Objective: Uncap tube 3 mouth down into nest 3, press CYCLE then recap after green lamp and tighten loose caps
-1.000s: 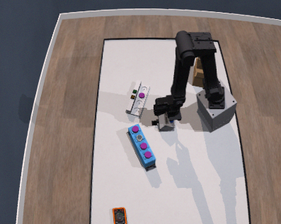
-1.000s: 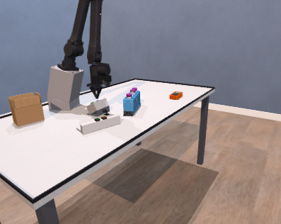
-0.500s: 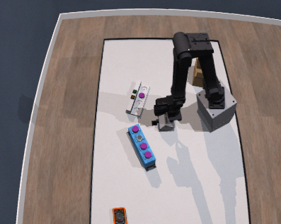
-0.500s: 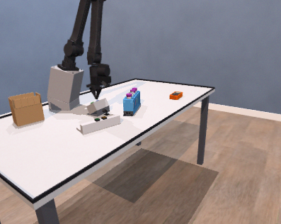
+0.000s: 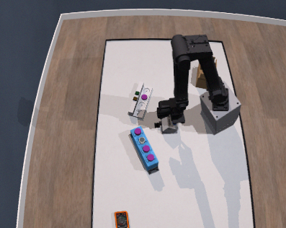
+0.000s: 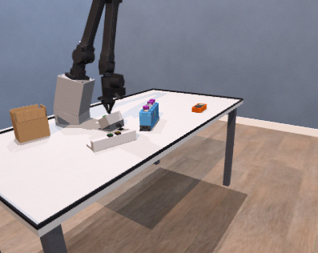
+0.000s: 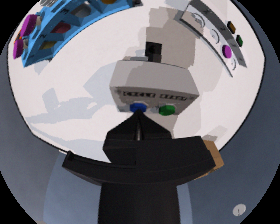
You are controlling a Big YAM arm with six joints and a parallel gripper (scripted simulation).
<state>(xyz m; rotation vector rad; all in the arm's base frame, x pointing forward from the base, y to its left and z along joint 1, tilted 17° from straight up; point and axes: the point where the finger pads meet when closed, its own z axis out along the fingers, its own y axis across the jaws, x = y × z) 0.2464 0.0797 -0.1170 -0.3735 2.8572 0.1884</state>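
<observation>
Right now my hand is 1 cm short of the blue key and 1 cm above it. Round my hand: green key 1 cm ahead, 4 cm to the right, 1 cm below; cardboard box 17 cm behind, 37 cm to the right, 1 cm below; grey key housing 3 cm ahead, 2 cm to the right, 2 cm below.
</observation>
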